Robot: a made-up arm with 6 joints. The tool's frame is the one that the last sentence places.
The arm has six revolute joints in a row. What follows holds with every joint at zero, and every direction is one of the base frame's. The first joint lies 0.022 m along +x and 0.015 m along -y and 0.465 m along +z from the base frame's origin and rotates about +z. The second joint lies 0.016 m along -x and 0.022 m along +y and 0.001 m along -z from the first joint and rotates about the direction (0, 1, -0.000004). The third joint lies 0.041 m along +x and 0.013 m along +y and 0.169 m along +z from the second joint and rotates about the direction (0, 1, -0.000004). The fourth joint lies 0.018 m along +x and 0.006 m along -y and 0.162 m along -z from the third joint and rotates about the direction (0, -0.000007, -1). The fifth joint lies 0.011 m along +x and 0.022 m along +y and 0.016 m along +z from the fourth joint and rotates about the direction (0, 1, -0.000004). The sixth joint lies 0.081 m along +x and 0.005 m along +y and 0.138 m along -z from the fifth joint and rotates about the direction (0, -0.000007, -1). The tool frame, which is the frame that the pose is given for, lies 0.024 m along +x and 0.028 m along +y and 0.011 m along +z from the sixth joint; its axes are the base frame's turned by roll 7.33, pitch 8.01 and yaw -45.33 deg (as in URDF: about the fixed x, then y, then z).
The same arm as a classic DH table. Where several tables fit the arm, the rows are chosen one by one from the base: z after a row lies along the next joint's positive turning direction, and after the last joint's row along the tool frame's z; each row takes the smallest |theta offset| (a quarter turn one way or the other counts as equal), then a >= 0, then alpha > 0; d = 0 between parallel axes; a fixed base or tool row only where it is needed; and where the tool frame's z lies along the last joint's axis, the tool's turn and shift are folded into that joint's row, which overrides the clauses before.
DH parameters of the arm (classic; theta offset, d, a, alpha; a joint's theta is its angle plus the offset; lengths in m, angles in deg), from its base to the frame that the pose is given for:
base (fixed): -34.29 0.0000 0.0266 0.00
joint 1: 34.29 0.4640 -0.0160 -90.00
joint 2: -76.36 0.0000 0.1739 0.00
joint 3: 76.36 0.0290 0.0180 -90.00
joint 4: 0.00 0.1460 0.0110 90.00
joint 5: 0.00 0.0270 0.0810 -90.00
joint 6: -1.96 -0.0148 0.0249 -169.16
tool (fixed): -47.80 -0.1444 0.0000 0.00

